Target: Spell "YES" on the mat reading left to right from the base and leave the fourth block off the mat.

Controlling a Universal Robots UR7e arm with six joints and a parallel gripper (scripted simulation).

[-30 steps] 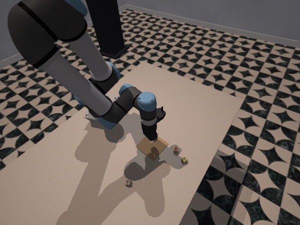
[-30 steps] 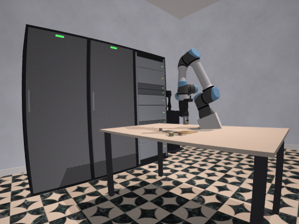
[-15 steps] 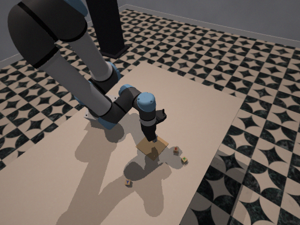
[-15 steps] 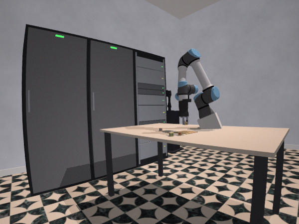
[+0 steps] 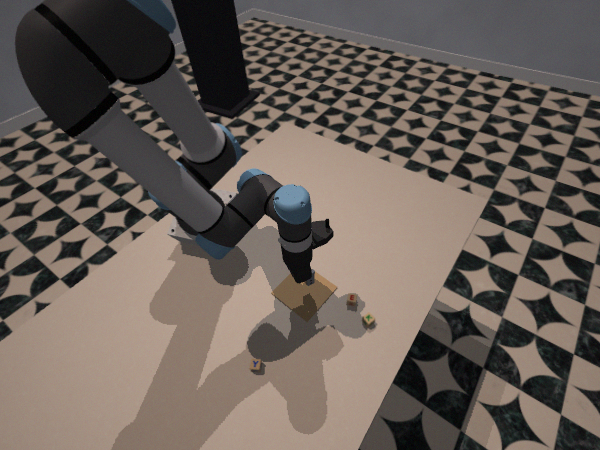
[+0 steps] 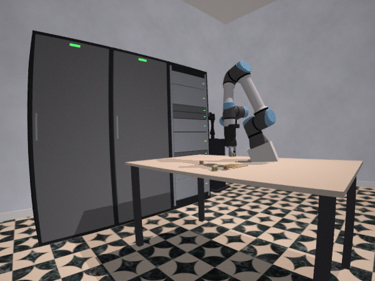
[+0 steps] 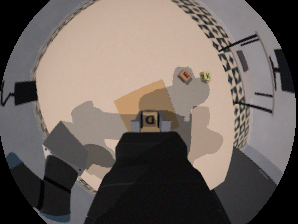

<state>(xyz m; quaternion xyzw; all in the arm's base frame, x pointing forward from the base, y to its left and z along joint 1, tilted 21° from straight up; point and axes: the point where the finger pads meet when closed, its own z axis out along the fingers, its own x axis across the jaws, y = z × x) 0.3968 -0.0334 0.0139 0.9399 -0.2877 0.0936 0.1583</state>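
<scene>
Now: hand 10 mm past the mat, 10 mm to the left of it and 80 mm above it. The rest, counted from my hand: S block 10 mm below.
</scene>
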